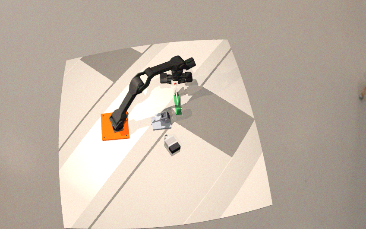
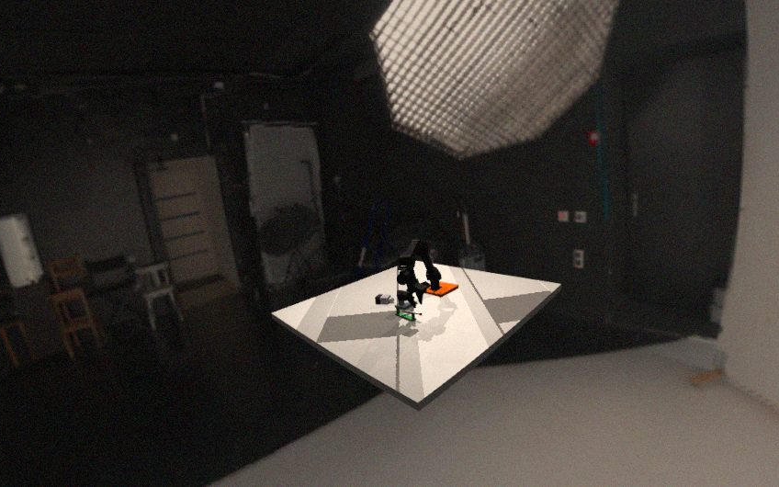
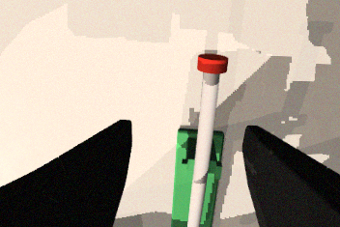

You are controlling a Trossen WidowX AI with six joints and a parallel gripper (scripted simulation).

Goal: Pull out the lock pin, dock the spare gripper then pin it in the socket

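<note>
The green holder is 10 cm to the right of my gripper tip, 6 cm below it and 1 cm behind it. Round my gripper tip: grey mount 19 cm to the right, 13 cm behind, 3 cm below; then spare gripper 33 cm to the right, 13 cm behind, 6 cm below.
</note>
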